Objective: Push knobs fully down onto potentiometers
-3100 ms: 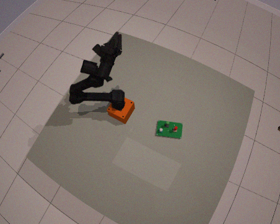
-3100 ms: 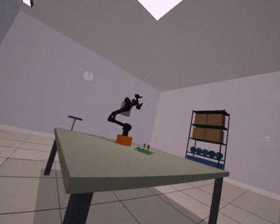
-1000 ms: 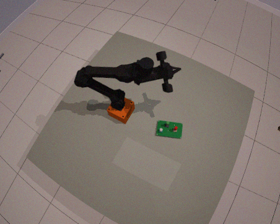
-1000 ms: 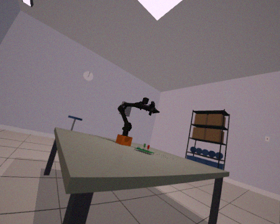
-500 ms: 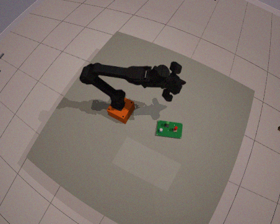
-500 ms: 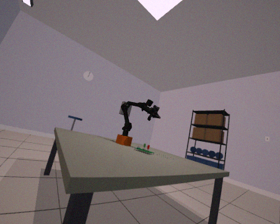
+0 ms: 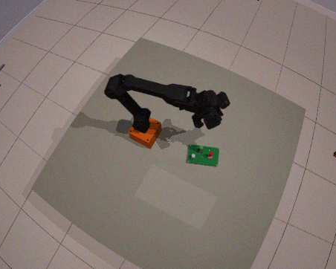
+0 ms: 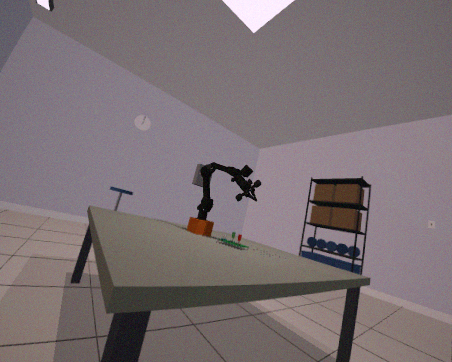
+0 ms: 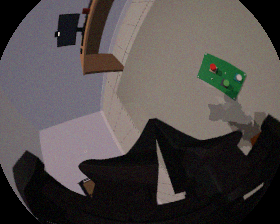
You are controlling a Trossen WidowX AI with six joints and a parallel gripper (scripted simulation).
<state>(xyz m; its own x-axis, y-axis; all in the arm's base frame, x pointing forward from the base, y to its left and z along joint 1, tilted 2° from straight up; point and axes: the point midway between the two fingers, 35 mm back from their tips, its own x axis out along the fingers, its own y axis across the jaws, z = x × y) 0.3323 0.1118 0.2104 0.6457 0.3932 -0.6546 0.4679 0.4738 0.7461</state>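
My gripper tip is 230 mm above the green round knob, 100 mm to the left of it and 40 mm past it. Also, from my gripper tip: red knob: 230 mm below, 110 mm to the right, 20 mm ahead.
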